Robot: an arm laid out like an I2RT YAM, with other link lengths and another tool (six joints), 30 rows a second.
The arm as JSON. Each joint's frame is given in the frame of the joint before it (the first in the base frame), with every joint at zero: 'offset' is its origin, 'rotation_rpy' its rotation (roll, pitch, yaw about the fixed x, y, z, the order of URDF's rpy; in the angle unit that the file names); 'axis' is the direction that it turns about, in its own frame. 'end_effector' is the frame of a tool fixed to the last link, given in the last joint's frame.
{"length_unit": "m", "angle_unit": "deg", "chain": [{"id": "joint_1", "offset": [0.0, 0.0, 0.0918], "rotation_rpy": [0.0, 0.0, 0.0], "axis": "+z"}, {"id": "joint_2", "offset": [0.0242, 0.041, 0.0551], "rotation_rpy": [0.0, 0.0, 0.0], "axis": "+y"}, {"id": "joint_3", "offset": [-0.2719, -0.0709, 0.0], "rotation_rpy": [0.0, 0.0, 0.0], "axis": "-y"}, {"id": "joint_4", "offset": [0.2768, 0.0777, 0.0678], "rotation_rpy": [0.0, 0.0, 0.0], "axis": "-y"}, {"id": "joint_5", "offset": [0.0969, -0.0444, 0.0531], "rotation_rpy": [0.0, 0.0, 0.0], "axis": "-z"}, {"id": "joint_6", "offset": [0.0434, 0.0, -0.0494], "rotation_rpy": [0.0, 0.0, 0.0], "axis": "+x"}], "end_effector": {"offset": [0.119, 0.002, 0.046], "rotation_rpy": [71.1, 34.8, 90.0]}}
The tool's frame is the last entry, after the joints.
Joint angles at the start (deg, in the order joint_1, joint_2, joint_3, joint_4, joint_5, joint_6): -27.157, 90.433, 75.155, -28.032, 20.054, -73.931
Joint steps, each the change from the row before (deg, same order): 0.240, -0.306, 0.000, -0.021, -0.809, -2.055; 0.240, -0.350, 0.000, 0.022, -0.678, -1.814; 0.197, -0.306, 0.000, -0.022, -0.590, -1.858; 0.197, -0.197, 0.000, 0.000, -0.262, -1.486; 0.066, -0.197, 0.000, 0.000, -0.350, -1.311; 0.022, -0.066, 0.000, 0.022, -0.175, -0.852; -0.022, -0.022, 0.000, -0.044, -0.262, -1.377; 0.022, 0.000, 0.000, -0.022, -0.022, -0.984; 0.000, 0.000, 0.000, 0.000, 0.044, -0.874; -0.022, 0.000, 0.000, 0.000, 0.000, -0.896; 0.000, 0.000, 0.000, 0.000, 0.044, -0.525; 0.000, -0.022, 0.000, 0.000, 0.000, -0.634; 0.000, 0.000, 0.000, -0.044, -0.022, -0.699; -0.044, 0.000, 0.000, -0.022, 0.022, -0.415; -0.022, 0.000, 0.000, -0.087, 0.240, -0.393
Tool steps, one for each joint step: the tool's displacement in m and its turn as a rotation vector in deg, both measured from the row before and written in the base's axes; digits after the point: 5 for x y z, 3 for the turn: 0.00095, 0.00497, 0.00116, -0.580, 0.752, 2.154; 0.00080, 0.00451, 0.00187, -0.615, 0.552, 1.904; 0.00036, 0.00396, 0.00133, -0.673, 0.671, 1.824; 0.00022, 0.00286, 0.00074, -0.665, 0.618, 1.342; -0.00013, 0.00198, 0.00084, -0.534, 0.484, 1.163; -0.00010, 0.00090, 0.00011, -0.365, 0.364, 0.696; -0.00051, 0.00096, -0.00082, -0.534, 0.738, 1.052; -0.00040, 0.00052, -0.00067, -0.479, 0.579, 0.667; -0.00047, 0.00010, -0.00052, -0.472, 0.516, 0.526; -0.00051, 0.00004, -0.00054, -0.457, 0.516, 0.551; -0.00031, 0.00001, -0.00031, -0.294, 0.316, 0.303; -0.00034, 0.00016, -0.00019, -0.333, 0.346, 0.405; -0.00044, 0.00027, -0.00057, -0.323, 0.436, 0.463; -0.00047, -0.00028, -0.00032, -0.215, 0.265, 0.205; -0.00085, -0.00060, -0.00052, -0.305, 0.376, 0.051
